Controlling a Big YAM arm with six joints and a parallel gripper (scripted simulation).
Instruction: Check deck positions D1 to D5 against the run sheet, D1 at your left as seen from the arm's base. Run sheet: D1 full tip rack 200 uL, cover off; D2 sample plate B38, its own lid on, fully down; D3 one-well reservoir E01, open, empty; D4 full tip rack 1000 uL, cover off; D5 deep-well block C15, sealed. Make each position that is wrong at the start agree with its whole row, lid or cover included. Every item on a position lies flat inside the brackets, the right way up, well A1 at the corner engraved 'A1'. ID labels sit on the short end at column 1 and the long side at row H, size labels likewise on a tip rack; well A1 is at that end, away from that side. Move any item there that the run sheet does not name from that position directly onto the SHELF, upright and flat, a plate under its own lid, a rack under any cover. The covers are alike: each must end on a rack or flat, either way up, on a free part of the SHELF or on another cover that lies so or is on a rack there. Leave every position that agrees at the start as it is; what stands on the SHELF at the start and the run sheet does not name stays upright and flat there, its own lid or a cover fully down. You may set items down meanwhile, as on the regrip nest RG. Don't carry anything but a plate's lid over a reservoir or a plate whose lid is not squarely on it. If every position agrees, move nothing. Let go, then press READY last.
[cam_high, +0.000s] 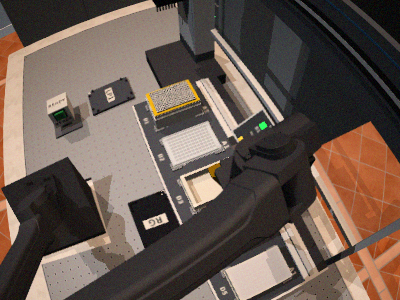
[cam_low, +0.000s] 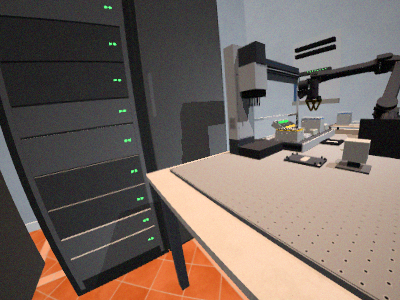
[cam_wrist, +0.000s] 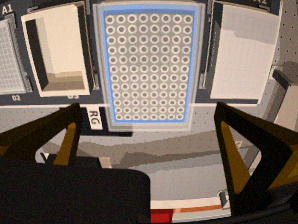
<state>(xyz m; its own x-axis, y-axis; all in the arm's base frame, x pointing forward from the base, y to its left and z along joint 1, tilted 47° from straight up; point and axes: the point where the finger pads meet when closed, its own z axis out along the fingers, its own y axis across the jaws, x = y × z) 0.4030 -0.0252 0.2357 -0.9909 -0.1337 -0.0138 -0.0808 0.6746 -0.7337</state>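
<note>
Now: hand 9 cm above the blue-framed tip rack, 1 cm to the right of it and 1 cm short of it. The rest, counted from my hand: one-well reservoir: 15 cm below, 12 cm to the left, 1 cm behind; sealed block: 14 cm below, 12 cm to the right, 1 cm ahead; black regrip nest: 20 cm below, 16 cm behind, 9 cm to the left.
</note>
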